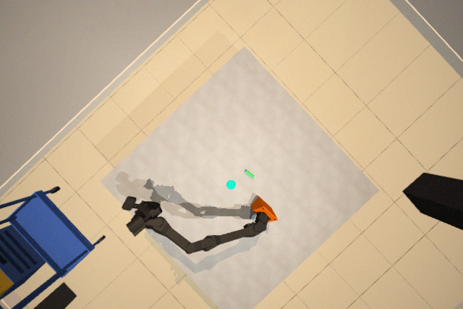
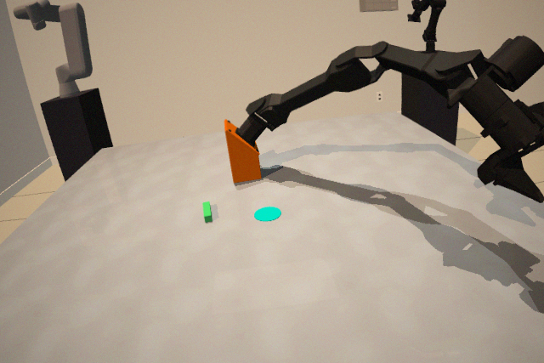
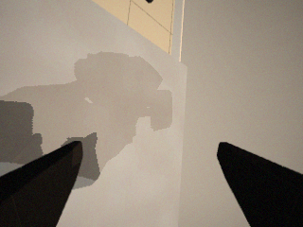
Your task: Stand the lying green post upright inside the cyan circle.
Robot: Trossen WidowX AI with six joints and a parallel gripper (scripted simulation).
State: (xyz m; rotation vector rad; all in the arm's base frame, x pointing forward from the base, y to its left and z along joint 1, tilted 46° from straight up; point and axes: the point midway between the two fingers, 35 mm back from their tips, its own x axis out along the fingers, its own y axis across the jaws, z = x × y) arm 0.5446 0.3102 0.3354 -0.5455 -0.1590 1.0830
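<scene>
My gripper tip is 570 mm to the left of the green post, 340 mm past it and 150 mm above it. From my gripper tip the other things lie so: cyan circle: 430 mm to the right, 320 mm behind, 150 mm below.
</scene>
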